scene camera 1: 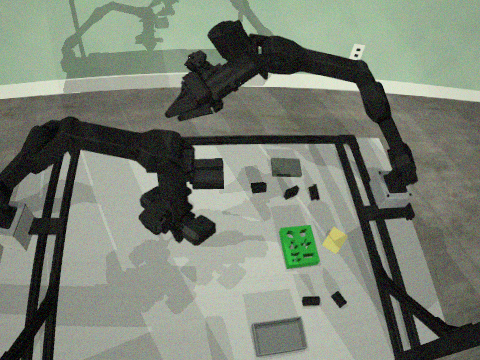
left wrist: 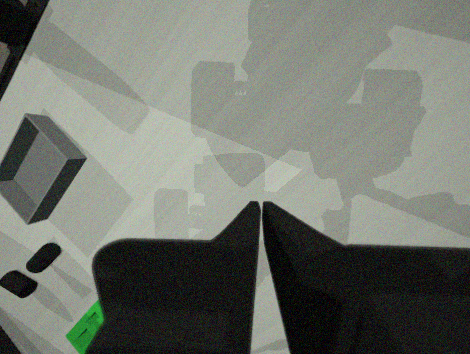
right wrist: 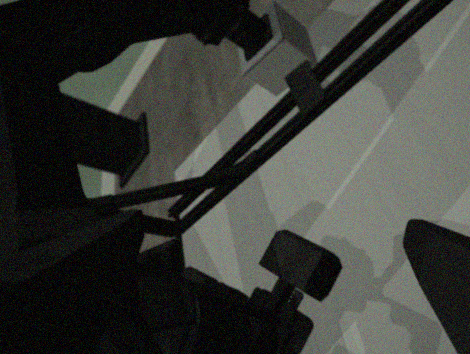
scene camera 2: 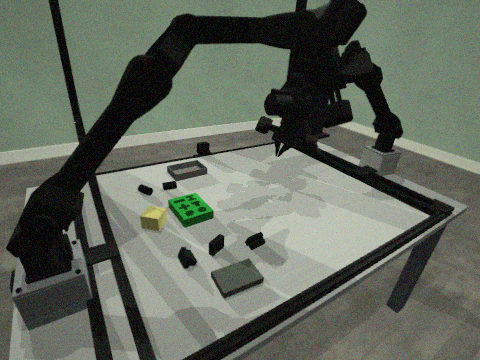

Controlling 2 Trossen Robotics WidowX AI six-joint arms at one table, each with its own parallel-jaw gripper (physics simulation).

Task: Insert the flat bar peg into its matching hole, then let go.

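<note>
The green hole board lies flat on the table right of centre; one corner of it shows in the left wrist view. Three black pegs lie beyond it. Two more black pegs lie in front. I cannot tell which one is the flat bar. My left gripper is shut with nothing between its fingers. It hangs above bare table, well left of the board. My right gripper is open and empty, raised high over the table's far edge.
A yellow block sits right beside the board. A grey slab lies past the three pegs. An open grey tray stands near the front. A black frame borders the table.
</note>
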